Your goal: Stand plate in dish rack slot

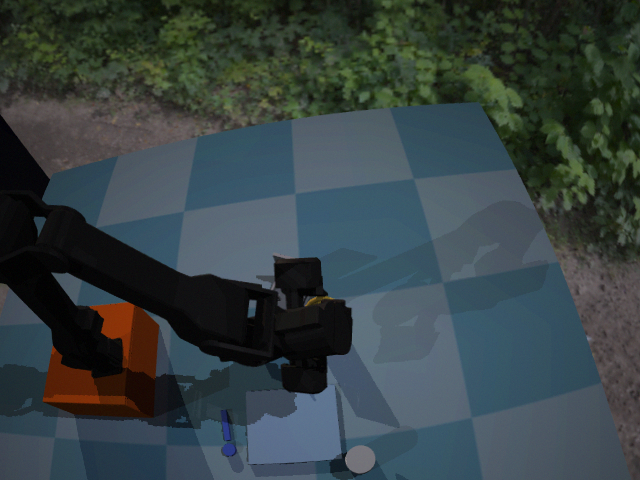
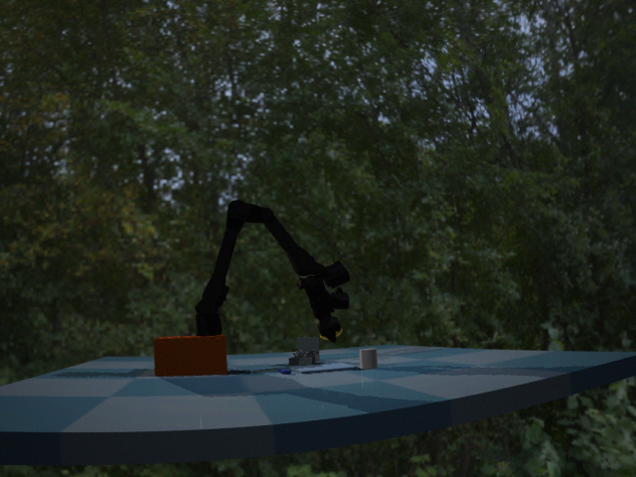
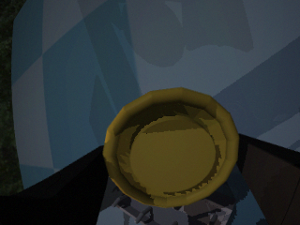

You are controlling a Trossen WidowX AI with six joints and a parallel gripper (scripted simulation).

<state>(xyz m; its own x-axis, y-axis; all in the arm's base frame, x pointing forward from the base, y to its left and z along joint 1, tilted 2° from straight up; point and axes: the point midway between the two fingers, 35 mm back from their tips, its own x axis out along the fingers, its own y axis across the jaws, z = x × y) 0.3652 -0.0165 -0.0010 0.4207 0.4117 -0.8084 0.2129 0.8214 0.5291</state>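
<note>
Now: gripper tip 7 cm to the right of the grey dish rack, 7 cm past it and 6 cm above it. Round my gripper tip: yellow plate 1 cm above; then pale blue square mat 14 cm to the right, 10 cm behind, 8 cm below; then white cup 23 cm to the right, 6 cm below, 1 cm behind.
</note>
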